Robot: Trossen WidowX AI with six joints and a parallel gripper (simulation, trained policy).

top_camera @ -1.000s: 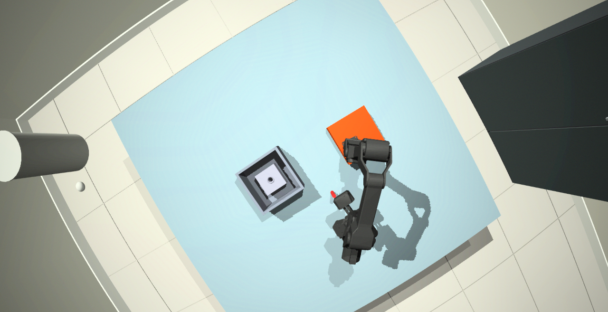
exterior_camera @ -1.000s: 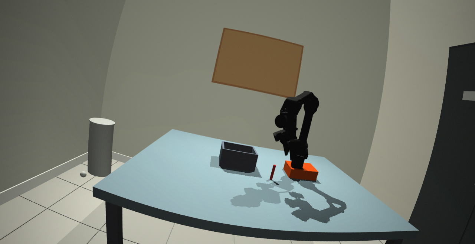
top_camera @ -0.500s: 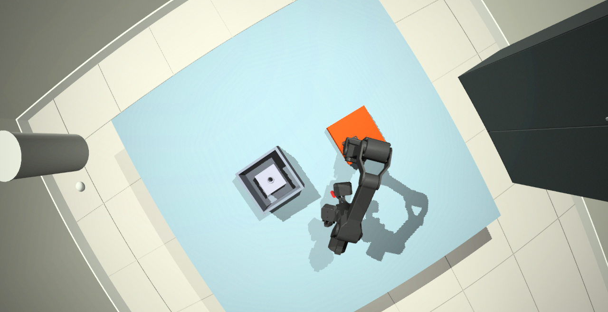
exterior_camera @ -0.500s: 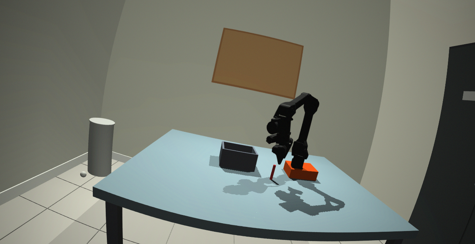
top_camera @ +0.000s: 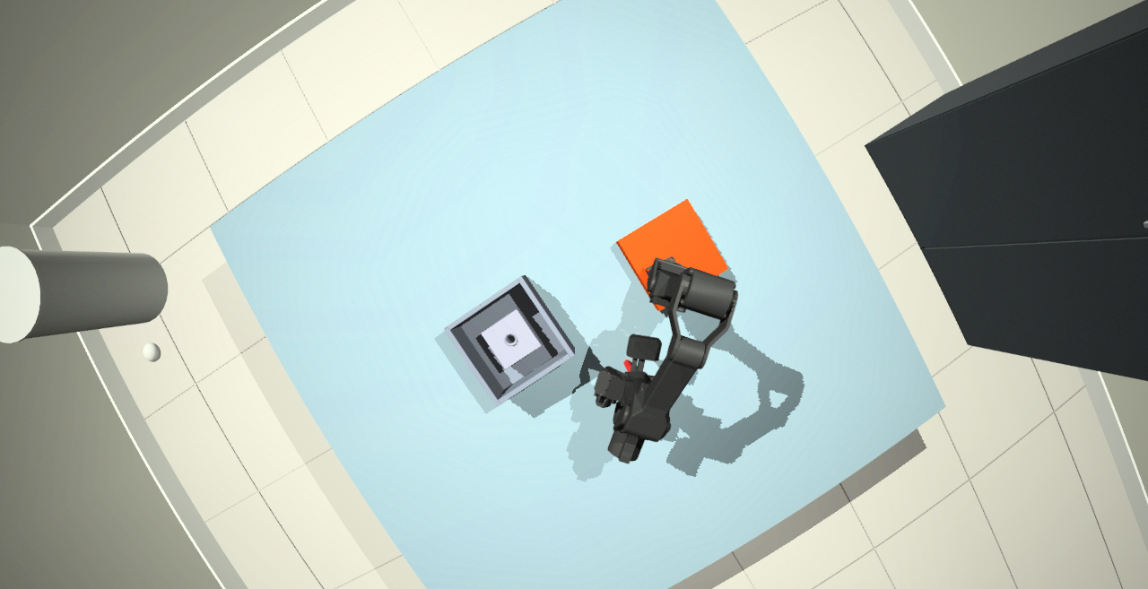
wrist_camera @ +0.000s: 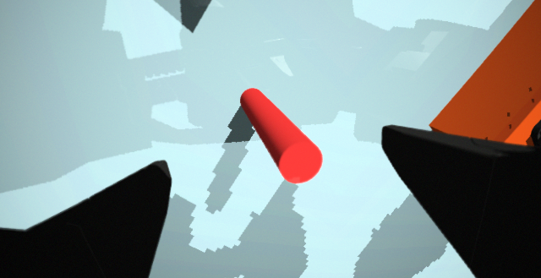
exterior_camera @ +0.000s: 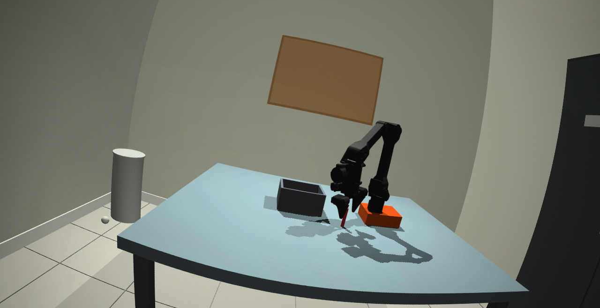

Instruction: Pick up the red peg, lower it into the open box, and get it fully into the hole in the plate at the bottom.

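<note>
Now: gripper tip 10 mm to the left of the red peg, 10 mm short of it and 10 mm above it. Also, from my gripper tip: plate (200 mm ahead, 170 mm to the right, 10 mm below); then dark box (200 mm ahead, 170 mm to the right, 30 mm below).
</note>
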